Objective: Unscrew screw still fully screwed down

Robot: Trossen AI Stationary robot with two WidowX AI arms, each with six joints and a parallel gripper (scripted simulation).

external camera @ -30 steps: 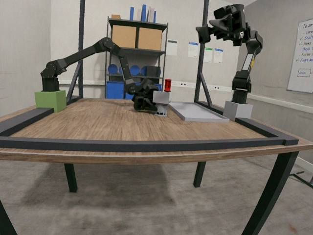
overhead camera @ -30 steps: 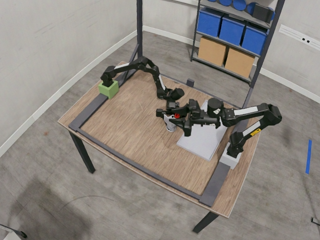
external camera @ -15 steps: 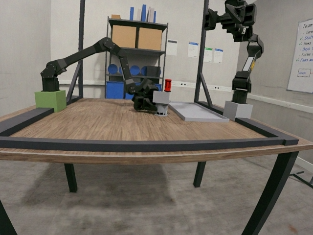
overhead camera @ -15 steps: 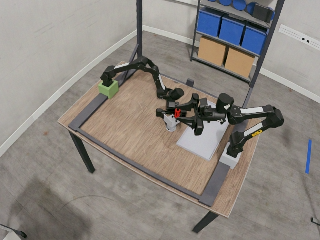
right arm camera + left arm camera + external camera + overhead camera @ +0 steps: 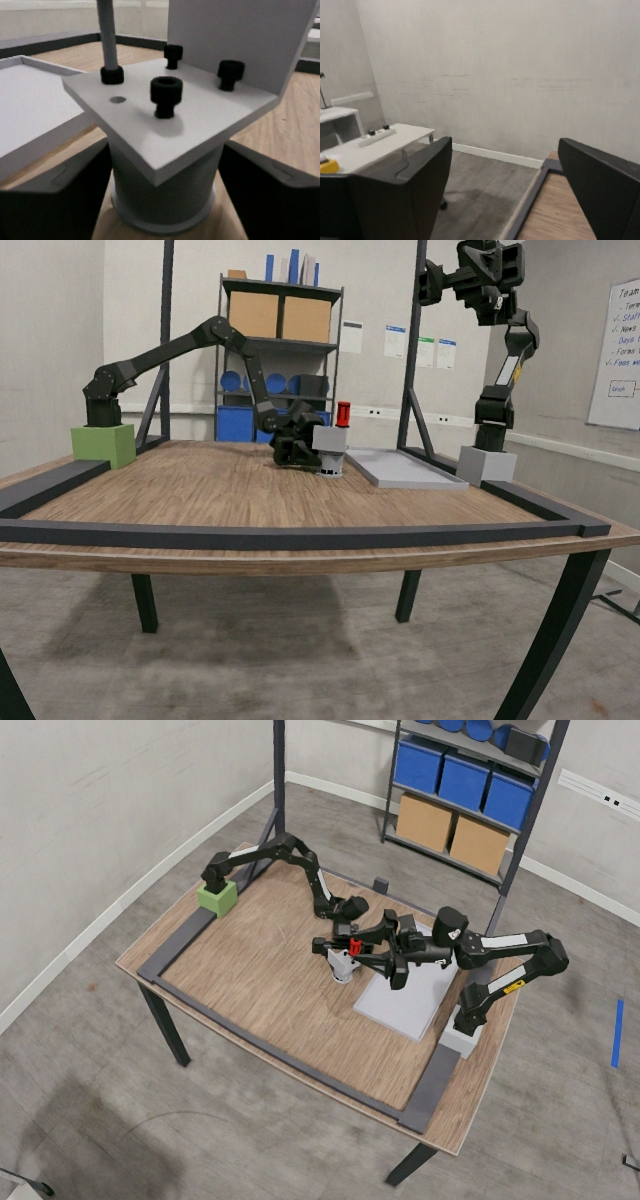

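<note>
The red screwdriver is 19 cm behind my left hand, 12 cm to the right of it and 28 cm below it. Round my left hand: grey joint module 19 cm behind, 15 cm to the right, 38 cm below; then dark frame rail 15 cm ahead, 18 cm to the right, 40 cm below; then grey bracket 18 cm behind, 15 cm to the right, 33 cm below.
Right now the grey joint module is 20 mm to the left of my right hand and 20 mm ahead of it. From my right hand the other things lie so: grey bracket: 40 mm above, 20 mm to the left, 20 mm ahead; red screwdriver: 90 mm above, 40 mm to the left, 10 mm ahead; shallow grey tray: 210 mm to the left, 100 mm behind, 30 mm below.
</note>
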